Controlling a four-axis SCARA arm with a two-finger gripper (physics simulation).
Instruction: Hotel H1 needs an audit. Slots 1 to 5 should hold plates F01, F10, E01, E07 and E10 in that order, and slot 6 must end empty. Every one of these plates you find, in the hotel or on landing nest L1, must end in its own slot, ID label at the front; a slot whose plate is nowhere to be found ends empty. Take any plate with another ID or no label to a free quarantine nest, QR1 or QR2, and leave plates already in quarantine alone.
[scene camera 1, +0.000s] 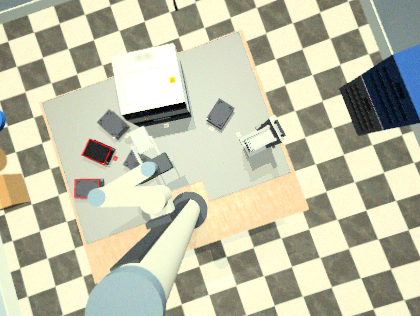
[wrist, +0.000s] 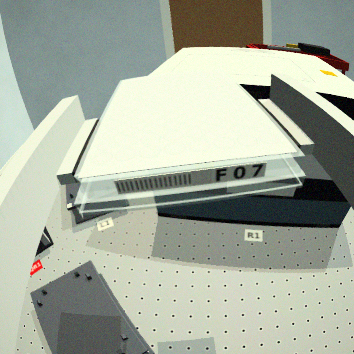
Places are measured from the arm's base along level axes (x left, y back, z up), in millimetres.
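Pixels of known places: gripper, between the fingertips: (scene camera 1: 141, 141) (wrist: 176, 96).
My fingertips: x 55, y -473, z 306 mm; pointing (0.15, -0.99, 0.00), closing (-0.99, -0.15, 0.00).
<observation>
Ahead of a thing's pixels: the offset from my fingertips to its middle. "spot": to the spot under its first point.
My gripper (scene camera 1: 145, 146) (wrist: 176, 96) is shut on a white-topped, clear-sided plate {dx +1, dy -9, dz -12 mm} (scene camera 1: 141, 139) (wrist: 192, 117). The label F07 faces the wrist camera. The plate is level above the table, in front of the big white device. Landing nest L1 {dx +232, dy -240, dz -264 mm} (scene camera 1: 113, 124) is dark grey, just left of the plate; in the wrist view the plate hides most of it. QR1 {dx +384, dy -97, dz -267 mm} (scene camera 1: 98, 151) is red-rimmed with a black top, apparently a dark plate. Another red-rimmed nest {dx +517, dy +111, dz -266 mm} (scene camera 1: 88, 186), grey-topped, is partly under the arm. Hotel H1 {spot: dx -680, dy +184, dz +51 mm} (scene camera 1: 279, 128) stands at the right with a white plate on top; its lower slots are hidden.
The white device {dx -128, dy -331, dz -170 mm} (scene camera 1: 150, 82) (wrist: 210, 62) stands close behind the held plate, with the R1 label {spot: dx -99, dy -119, dz -293 mm} (wrist: 253, 235) before it. A grey nest {dx +151, dy +63, dz -264 mm} (scene camera 1: 131, 159) (wrist: 90, 310) lies partly under the gripper. Another grey nest {dx -466, dy -62, dz -266 mm} (scene camera 1: 220, 114) lies between the device and the hotel.
</observation>
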